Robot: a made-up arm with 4 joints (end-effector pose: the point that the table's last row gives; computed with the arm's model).
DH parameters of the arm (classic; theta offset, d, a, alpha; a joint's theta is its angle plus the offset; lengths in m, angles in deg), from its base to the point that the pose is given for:
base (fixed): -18.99 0 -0.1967 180
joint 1: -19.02 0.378 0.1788 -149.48
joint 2: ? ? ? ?
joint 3: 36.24 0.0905 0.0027 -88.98
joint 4: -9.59 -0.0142 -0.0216 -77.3
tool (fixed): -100.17 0.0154 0 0
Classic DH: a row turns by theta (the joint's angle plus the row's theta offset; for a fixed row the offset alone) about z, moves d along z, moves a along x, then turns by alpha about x.
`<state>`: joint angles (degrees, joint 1 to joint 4).
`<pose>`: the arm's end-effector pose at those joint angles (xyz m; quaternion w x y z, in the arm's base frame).
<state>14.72 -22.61 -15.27 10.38</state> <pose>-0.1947 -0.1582 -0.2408 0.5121 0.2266 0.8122 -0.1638</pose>
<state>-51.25 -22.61 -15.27 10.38</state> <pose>0.0134 -0.0344 -0.2408 0.5187 -0.2521 0.8046 0.1413</pose>
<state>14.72 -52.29 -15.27 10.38</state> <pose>-0.2167 -0.0810 -0.2001 0.3492 0.3945 0.8049 -0.2731</pose>
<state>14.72 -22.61 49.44 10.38</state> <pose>-0.1818 -0.1442 -0.2272 0.3065 -0.1637 0.7909 -0.5037</pose>
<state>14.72 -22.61 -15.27 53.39</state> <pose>-0.2123 -0.1511 -0.2373 0.3586 0.4668 0.7120 -0.3827</pose>
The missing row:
joint 2: 89.97 0.2118 -0.1446 -90.02
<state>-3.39 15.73 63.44 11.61</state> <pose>-0.0308 -0.1698 -0.2551 0.5840 -0.4433 0.5105 -0.4493</pose>
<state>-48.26 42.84 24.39 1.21</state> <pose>0.1496 0.0640 -0.2572 0.6945 -0.6240 0.2711 0.2340</pose>
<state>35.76 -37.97 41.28 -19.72</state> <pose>-0.2510 -0.0989 -0.2200 0.1703 -0.0001 0.9382 -0.3013</pose>
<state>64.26 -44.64 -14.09 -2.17</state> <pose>-0.3282 -0.0260 -0.2127 0.3178 0.6041 0.6437 -0.3460</pose>
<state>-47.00 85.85 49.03 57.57</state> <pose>0.1776 0.1449 -0.2289 0.9375 -0.1661 0.1025 0.2882</pose>
